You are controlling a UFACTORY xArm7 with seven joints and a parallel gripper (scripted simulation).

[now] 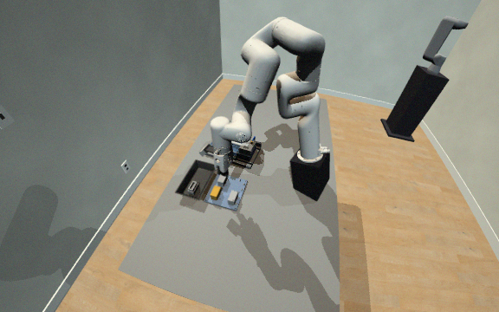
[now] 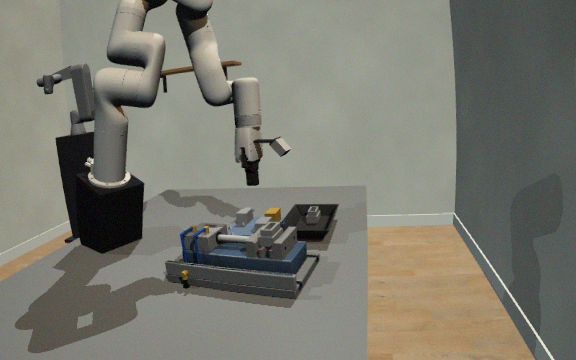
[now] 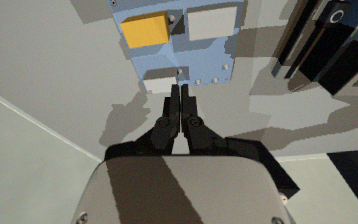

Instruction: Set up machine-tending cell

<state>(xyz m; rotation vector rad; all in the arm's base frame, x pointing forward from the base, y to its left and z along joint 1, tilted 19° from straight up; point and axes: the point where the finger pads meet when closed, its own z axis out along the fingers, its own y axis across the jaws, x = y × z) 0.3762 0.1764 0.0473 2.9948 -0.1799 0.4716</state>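
Right now my hand is 28 cm to the left of the white screw rod, 8 cm above it and 3 cm short of it. Also, from my hand: brass blank (13 cm below, 4 cm to the left, 4 cm ahead); vise (29 cm to the right, 11 cm below, 5 cm ahead).
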